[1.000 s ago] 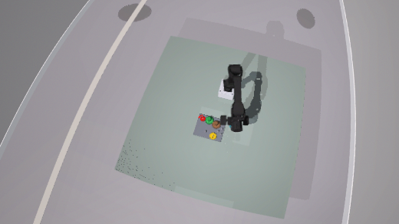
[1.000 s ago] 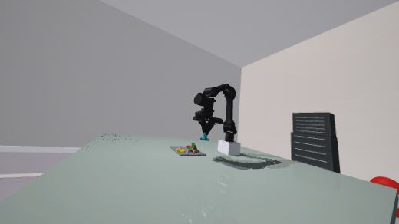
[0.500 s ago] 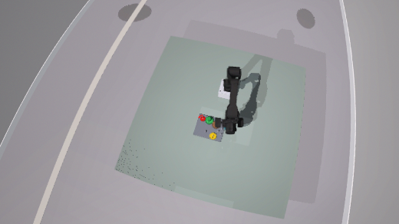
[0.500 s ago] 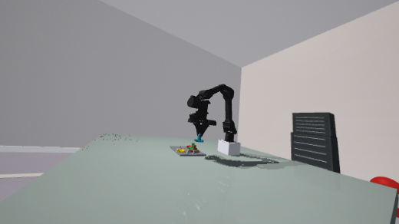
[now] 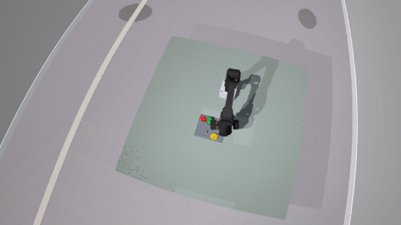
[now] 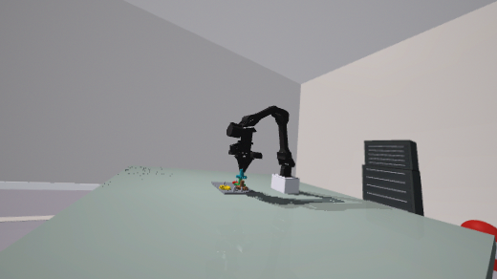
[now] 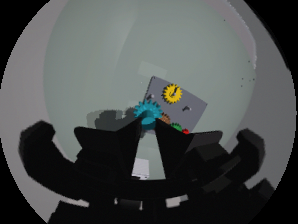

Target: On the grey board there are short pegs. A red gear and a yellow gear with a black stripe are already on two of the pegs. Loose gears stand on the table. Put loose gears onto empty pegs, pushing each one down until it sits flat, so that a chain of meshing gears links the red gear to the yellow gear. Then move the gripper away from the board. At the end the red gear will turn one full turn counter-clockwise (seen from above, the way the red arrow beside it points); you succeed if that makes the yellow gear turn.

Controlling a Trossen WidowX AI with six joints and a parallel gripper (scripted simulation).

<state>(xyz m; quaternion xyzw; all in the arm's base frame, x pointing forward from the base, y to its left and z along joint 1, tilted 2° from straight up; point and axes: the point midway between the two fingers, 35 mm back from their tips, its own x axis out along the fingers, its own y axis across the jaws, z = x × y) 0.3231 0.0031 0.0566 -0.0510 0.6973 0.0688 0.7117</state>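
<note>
Right now my gripper tip is 5 cm short of the yellow gear, 6 cm to the left of it and 8 cm above it. Also, from my gripper tip: brown gear: 4 cm behind, 5 cm to the right, 7 cm below; green gear: 7 cm behind, 11 cm to the right, 7 cm below; teal gear: 1 cm below.
</note>
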